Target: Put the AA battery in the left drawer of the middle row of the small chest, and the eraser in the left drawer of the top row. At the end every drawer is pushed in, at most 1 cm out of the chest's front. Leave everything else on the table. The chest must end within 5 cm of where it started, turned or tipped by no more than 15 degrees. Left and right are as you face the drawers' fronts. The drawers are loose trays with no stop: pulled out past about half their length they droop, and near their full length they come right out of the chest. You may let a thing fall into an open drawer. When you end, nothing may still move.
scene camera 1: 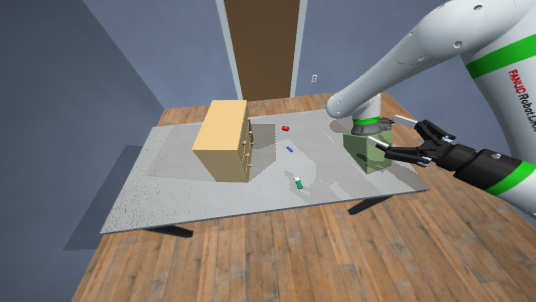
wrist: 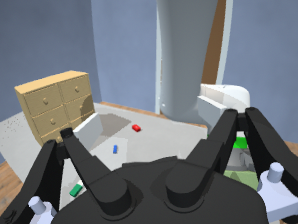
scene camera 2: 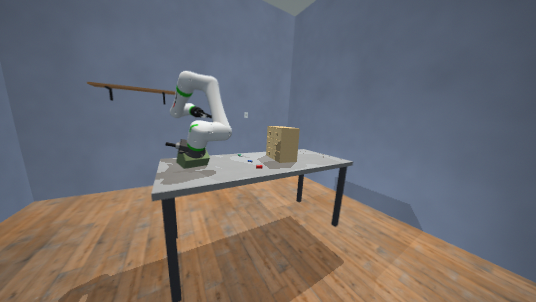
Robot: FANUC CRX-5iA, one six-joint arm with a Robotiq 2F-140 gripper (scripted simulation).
In view: my gripper (scene camera 1: pixel 381 128), a wooden chest (scene camera 1: pixel 216 146) and a drawer (wrist: pixel 34 100).
My gripper also shows in the wrist view (wrist: pixel 148 113).
